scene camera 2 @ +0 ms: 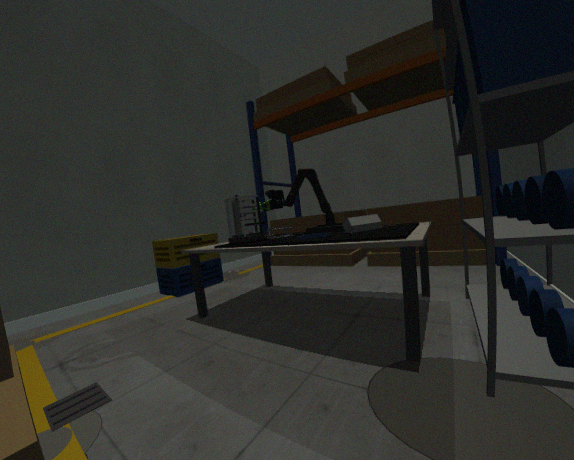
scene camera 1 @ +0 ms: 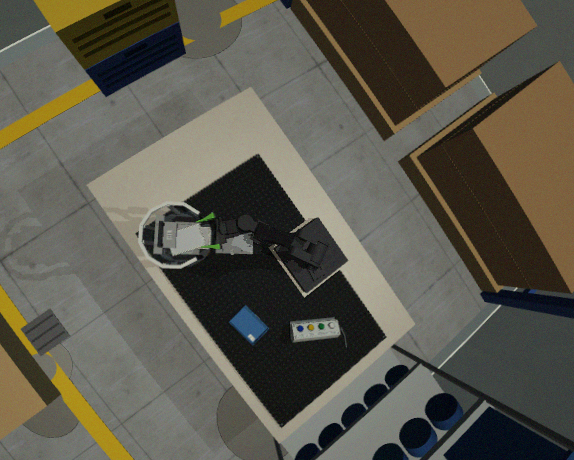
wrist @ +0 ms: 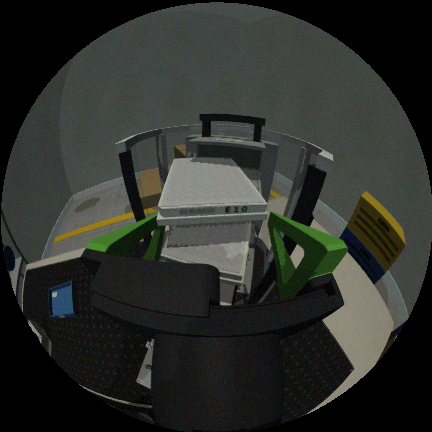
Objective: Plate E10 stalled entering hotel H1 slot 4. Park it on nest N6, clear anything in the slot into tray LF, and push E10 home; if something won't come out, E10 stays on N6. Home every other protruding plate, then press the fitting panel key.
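Pixels of known places: gripper, fingertip midpoint: (scene camera 2: pixel 255 207) (scene camera 1: pixel 198 234) (wrist: pixel 216 217); arm's base at its link origin: (scene camera 2: pixel 330 225).
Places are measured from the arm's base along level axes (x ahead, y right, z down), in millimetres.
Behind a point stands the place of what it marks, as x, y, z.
Plate E10 (wrist: pixel 212 185) @(401, 331, -205) (scene camera 1: pixel 190 237) @(414, 332, -205), white with its label facing me, sticks out of the hotel (wrist: pixel 131 185) @(423, 256, -207) (scene camera 1: pixel 142 235) @(552, 412, -250) (scene camera 2: pixel 244 217) @(532, 276, -120), a round holder with clear walls and black posts. My gripper (wrist: pixel 216 217) @(385, 330, -182) (scene camera 1: pixel 201 234) @(385, 330, -182) (scene camera 2: pixel 264 205) @(385, 330, -182) is open, with its green fingertips on either side of E10's front edge in the wrist view, not closed on it. A second pale plate (wrist: pixel 207 254) @(362, 316, -163) protrudes below E10; its label is not readable. A blue tray (scene camera 1: pixel 249 324) @(392, -122, 35) (wrist: pixel 62 300) @(399, -116, 35) lies on the mat. The key panel (scene camera 1: pixel 315 331) @(148, -290, -34) has blue, yellow, green and white keys. The slot behind E10 is hidden.
A pale flat piece (scene camera 1: pixel 240 244) @(255, 222, -23) (wrist: pixel 145 367) @(263, 193, -37) lies partly under the arm; I cannot tell whether it is nest N6. The arm base (scene camera 1: pixel 310 252) stands at the mat's right edge. The black mat (scene camera 1: pixel 280 370) @(373, -388, 38) lies on the cream table (scene camera 1: pixel 235 120) @(-11, 769, 50). The hotel's posts stand close to both fingers.
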